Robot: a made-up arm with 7 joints.
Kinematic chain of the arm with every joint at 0, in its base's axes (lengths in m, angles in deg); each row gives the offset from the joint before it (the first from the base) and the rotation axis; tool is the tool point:
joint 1: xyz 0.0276 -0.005 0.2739 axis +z
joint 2: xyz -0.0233 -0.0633 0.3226 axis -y
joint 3: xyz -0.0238 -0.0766 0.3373 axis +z
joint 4: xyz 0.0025 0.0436 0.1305 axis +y
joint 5: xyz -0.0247 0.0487 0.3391 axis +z
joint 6: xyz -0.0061 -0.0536 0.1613 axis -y
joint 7: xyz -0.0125 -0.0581 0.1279 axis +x
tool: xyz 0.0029 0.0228 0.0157
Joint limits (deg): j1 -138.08..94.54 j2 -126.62..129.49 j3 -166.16..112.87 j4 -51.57..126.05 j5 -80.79..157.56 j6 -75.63..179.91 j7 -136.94..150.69
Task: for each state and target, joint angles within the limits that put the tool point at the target. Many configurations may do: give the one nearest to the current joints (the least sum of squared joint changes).
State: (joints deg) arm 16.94 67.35 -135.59 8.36 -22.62 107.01 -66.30
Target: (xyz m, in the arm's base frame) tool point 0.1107 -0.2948 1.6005
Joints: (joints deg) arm 44.54 7.54 -133.09 25.09 -43.09 75.90 -60.15
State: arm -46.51 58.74 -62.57 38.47 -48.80 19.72 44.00
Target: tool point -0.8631 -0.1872 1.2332
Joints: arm -28.22 60.69 -67.56 61.49 -46.00 16.14 43.04
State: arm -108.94 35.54 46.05 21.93 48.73 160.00 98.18
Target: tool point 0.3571 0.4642 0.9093
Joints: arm -107.33 68.55 65.97 55.41 59.93 173.26 96.84
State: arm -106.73 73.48 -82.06 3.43 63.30 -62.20 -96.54
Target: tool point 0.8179 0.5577 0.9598
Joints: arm -138.08 70.64 -74.97 -31.57 69.94 -45.86 -92.22
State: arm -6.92 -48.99 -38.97 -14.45 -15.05 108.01 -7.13
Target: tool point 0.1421 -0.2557 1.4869
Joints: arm -40.29 -33.69 -5.93 -10.78 2.95 101.40 -5.16
